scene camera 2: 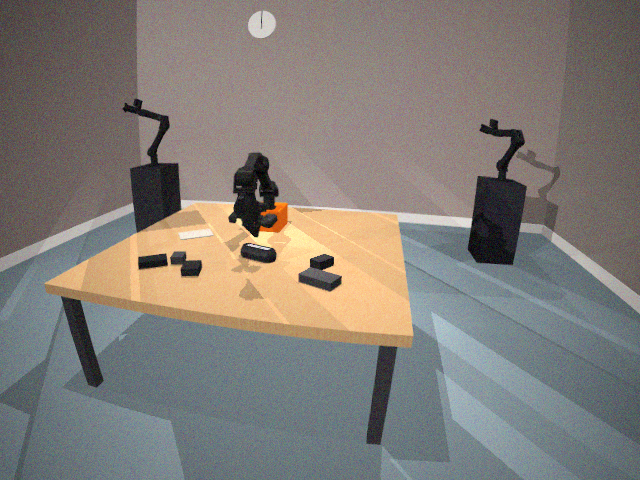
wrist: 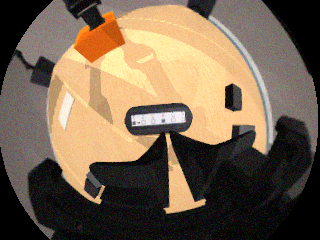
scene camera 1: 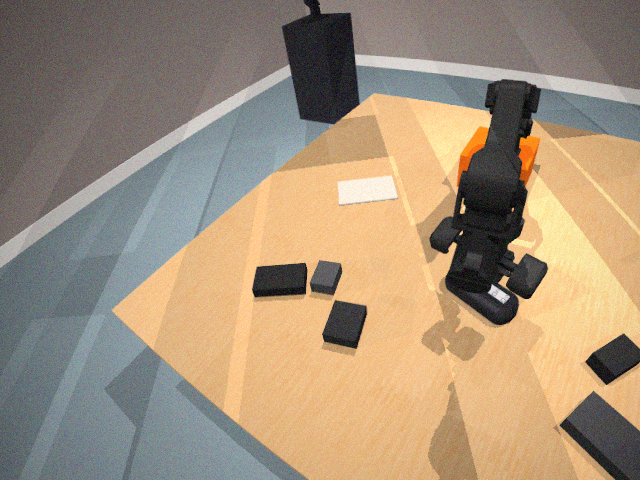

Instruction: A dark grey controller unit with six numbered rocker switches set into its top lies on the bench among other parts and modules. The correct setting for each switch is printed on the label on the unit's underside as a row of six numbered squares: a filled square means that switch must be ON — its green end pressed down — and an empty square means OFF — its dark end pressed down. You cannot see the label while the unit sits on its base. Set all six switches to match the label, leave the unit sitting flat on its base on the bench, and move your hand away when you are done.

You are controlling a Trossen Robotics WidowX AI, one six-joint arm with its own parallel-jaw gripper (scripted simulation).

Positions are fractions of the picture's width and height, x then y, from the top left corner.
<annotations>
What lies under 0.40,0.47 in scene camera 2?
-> The gripper.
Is the gripper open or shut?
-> Shut.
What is the gripper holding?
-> Nothing.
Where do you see a white card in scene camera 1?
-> At 0.56,0.40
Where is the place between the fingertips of the gripper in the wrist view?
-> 0.52,0.56
</annotations>
